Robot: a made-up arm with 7 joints.
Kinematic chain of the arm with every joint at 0, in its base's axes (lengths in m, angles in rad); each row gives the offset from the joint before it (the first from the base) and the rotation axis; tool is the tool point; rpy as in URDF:
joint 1: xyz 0 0 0.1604 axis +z
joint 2: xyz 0 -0.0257 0.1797 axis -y
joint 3: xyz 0 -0.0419 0.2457 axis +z
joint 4: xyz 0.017 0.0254 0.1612 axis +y
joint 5: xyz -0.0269 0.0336 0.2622 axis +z
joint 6: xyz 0 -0.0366 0.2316 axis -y
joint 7: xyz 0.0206 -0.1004 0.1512 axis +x
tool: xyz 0 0 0 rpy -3.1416 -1.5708 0
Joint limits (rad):
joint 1: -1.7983..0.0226
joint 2: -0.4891..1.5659
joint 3: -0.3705..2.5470
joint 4: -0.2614..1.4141
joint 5: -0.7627..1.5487
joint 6: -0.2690..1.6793
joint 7: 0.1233..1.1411
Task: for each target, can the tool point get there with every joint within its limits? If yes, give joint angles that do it. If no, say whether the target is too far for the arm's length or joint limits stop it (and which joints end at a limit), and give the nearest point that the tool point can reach.
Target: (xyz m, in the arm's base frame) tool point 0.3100 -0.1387 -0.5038
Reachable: no: joint limits stop it (at a limit: joint 1, joint 2, joint 3, joint 4, joint 6) | nearest point 0.3204 0.3249 -0.2503 | short by 0.528 m
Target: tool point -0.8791 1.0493 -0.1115
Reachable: no: too far | nearest point -0.6474 0.7727 0.0685 | short by 0.403 m
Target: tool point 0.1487 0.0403 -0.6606
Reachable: no: joint limits stop it (at a limit: joint 1, joint 2, joint 3, joint 4, joint 5, joint 6) | nearest point 0.2910 0.3420 -0.2702 | short by 0.513 m
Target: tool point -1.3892 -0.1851 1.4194
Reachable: no: too far | nearest point -0.8420 -0.1122 0.9943 | short by 0.697 m
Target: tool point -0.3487 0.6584 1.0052
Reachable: yes | joints -1.2813 0.9544 0.2728 0.3455 0.2624 1.2124 0.7571
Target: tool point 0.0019 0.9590 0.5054
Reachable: yes | joints -1.4435 1.2707 2.2604 0.7162 -0.3203 1.3124 0.9596
